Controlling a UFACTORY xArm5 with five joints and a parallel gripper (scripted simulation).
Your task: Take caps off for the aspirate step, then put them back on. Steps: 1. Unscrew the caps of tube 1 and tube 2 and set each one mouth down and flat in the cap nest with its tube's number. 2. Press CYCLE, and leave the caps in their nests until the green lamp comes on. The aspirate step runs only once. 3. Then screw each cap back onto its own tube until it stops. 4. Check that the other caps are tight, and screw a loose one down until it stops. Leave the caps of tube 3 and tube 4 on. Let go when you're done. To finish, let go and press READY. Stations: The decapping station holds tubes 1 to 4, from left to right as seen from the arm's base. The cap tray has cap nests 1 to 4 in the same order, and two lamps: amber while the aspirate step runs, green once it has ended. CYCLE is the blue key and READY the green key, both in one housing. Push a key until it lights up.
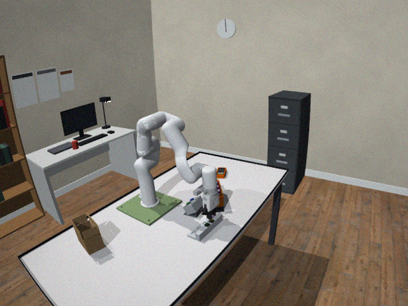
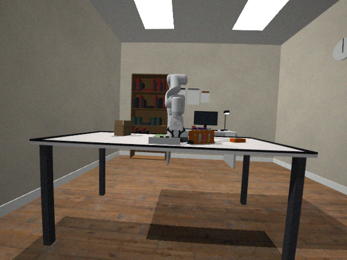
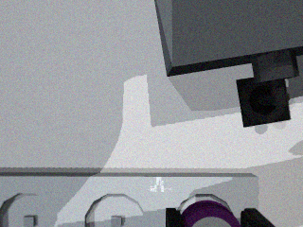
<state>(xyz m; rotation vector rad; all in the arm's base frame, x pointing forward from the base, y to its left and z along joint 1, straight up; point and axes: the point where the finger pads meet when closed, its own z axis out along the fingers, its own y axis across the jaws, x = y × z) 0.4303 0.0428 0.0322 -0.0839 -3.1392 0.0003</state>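
The purple cap marked 2 is 220 mm to the left of my hand, 100 mm behind it and 70 mm above it. The rest, counted from my hand: grey key housing (150 mm behind, 30 mm to the left, 10 mm above); then purple cap marked 1 (20 mm below); then cap 4 (140 mm to the left, 70 mm above, 30 mm behind).
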